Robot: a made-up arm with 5 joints. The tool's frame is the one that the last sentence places.
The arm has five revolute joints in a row. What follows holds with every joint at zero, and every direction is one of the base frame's.
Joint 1 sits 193.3 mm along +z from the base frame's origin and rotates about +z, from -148.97 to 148.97 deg.
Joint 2 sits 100.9 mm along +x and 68.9 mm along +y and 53.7 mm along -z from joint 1 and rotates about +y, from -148.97 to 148.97 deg.
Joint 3 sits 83.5 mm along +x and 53.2 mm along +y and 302.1 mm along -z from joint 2 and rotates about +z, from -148.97 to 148.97 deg.
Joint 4 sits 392.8 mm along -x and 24.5 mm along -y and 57.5 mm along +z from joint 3 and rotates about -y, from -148.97 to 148.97 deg.
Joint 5 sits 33.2 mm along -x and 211.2 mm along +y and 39.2 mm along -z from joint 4 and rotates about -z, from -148.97 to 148.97 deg.
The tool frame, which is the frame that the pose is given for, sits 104.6 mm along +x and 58.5 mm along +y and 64.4 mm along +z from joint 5; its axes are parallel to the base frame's.
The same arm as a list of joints. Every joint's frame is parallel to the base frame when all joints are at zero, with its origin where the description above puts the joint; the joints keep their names.
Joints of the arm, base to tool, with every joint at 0 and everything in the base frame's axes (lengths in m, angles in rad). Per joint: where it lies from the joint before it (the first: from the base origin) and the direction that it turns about. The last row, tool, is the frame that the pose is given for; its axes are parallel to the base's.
joint 1: axis 0 0 1 offset 0 0 0.1933
joint 2: axis 0 1 0 offset 0.1009 0.0689 -0.0537
joint 3: axis 0 0 1 offset 0.0835 0.0532 -0.3021
joint 4: axis 0 -1 0 offset -0.3928 -0.0245 0.0575
joint 5: axis 0 0 -1 offset -0.0332 0.2112 -0.0392
tool: offset 0.1046 0.0585 0.0644
Joint limits (rad, base to tool): -2.6..2.6 -2.6..2.6 -2.6..2.6 -2.6..2.6 -2.6..2.6

